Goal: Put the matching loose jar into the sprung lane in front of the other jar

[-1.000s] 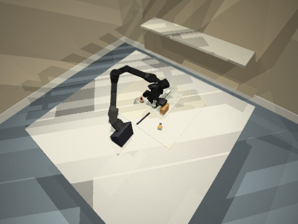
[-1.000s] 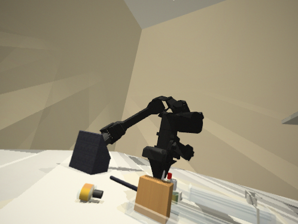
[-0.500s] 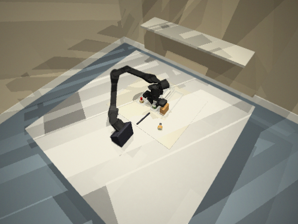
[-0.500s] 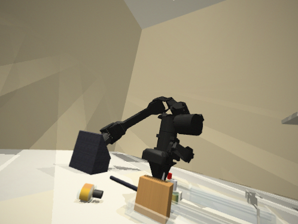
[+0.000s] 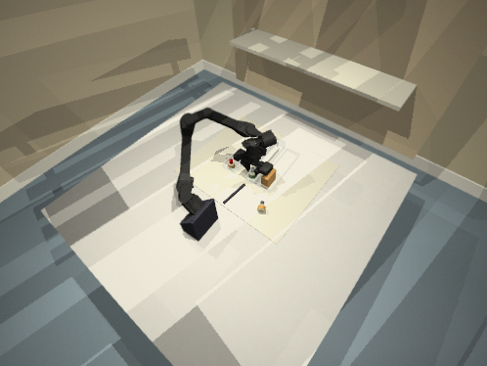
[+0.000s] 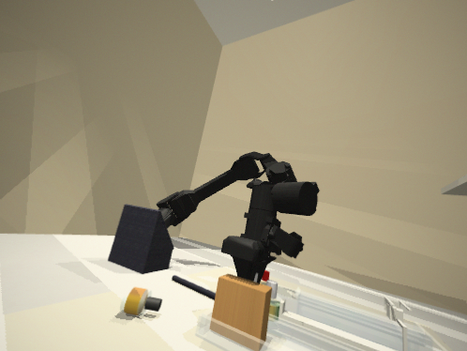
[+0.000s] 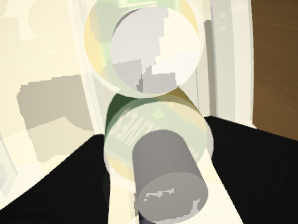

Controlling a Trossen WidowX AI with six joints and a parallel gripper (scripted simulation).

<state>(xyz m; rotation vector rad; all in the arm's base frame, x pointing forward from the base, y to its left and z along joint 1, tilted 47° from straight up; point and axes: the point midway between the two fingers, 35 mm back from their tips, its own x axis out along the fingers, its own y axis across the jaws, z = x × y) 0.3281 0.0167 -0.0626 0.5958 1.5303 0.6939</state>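
My gripper tip is 2 cm short of the brown block and 8 cm to the left of it. From my gripper tip the other things lie so: black rod (13 cm behind, 1 cm to the left, 3 cm below).
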